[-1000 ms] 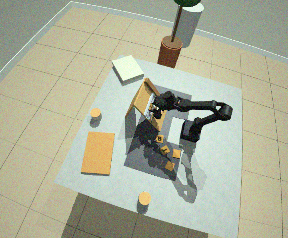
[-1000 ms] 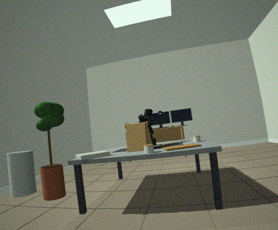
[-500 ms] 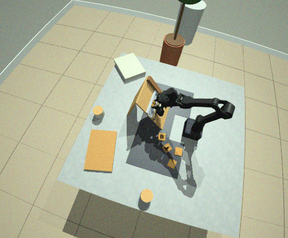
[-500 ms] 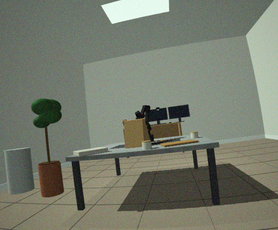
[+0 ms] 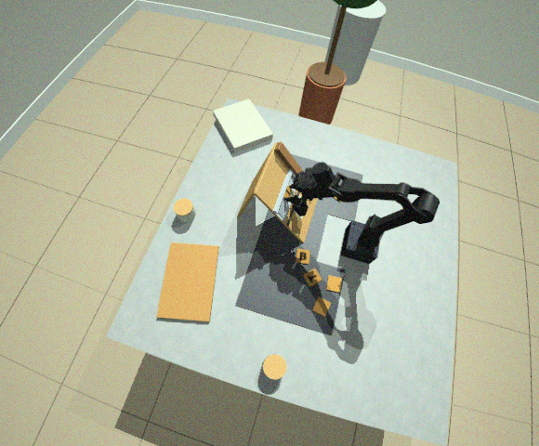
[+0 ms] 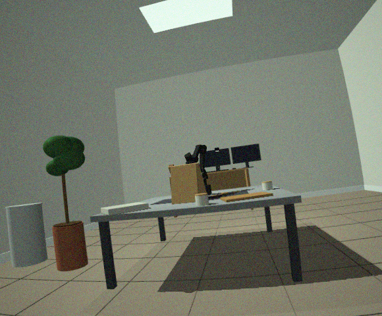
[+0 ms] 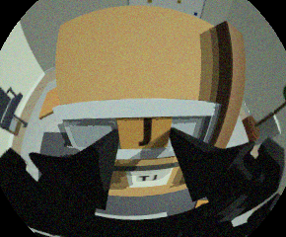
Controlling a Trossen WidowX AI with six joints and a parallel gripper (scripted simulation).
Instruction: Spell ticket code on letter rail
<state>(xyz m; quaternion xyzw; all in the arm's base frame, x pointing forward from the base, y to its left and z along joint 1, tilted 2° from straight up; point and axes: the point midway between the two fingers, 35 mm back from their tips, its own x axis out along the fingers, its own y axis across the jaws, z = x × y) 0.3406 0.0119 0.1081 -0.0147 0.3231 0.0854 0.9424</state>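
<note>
The ticket is 90 mm below my gripper tip, 60 mm behind it and 20 mm to the right of it. Round my gripper tip: flat orange panel (450 mm to the left, 180 mm ahead, 160 mm below); then dark mat (170 mm below, 170 mm behind, 20 mm to the left); then letter tile (right at my gripper tip).
</note>
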